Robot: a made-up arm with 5 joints.
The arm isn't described. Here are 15 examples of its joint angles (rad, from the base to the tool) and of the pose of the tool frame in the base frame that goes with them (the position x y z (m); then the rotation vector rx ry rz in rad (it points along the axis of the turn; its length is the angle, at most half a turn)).
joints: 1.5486 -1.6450 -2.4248 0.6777 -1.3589
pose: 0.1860 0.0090 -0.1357 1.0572 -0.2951 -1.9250
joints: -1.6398 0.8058 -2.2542 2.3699 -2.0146
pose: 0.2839 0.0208 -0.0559 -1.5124 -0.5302 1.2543
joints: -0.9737 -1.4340 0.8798 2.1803 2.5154
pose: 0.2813 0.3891 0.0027 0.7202 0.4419 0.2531
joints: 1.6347 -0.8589 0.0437 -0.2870 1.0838
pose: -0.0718 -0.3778 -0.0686 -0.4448 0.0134 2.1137
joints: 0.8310 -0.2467 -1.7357 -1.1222 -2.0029
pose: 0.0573 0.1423 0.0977 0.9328 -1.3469 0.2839
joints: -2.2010 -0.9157 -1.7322 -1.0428 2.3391
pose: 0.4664 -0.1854 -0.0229 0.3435 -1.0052 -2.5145
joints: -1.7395 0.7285 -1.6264 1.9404 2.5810
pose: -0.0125 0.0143 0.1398 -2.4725 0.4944 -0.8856
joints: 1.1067 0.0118 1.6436 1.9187 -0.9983
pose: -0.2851 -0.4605 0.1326 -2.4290 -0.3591 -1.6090
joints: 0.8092 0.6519 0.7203 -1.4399 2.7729
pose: -0.0886 -0.1490 0.2592 1.7987 -1.9665 0.9848
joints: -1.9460 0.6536 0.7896 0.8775 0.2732
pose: -0.0806 0.1946 0.3062 -0.7693 1.7263 0.4497
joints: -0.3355 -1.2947 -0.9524 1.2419 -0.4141
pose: 0.0696 -0.0452 0.1515 -0.5072 1.6504 1.6751
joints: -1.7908 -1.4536 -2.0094 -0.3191 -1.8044
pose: 0.1062 -0.0940 0.0856 1.3481 1.2480 1.4616
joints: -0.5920 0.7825 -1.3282 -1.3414 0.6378
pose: -0.1846 0.0163 0.2851 0.2244 1.8394 0.5702
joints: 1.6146 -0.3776 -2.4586 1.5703 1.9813
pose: 0.1954 -0.2972 0.0394 -1.5912 -1.8010 0.1462
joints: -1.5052 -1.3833 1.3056 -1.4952 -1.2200
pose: 0.6687 0.0217 -0.1894 0.7953 -0.0343 -2.7353
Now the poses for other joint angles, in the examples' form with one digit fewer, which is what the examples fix.
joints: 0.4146 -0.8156 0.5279 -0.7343 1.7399
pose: -0.068 0.161 -0.095 -0.414 -1.015 0.738
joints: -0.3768 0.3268 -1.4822 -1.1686 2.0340
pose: -0.159 0.199 0.050 0.624 0.516 0.309
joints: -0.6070 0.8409 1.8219 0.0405 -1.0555
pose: -0.375 -0.117 -0.031 -1.183 0.717 -0.651
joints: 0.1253 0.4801 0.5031 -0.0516 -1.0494
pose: -0.238 -0.288 0.340 -2.064 1.238 0.340
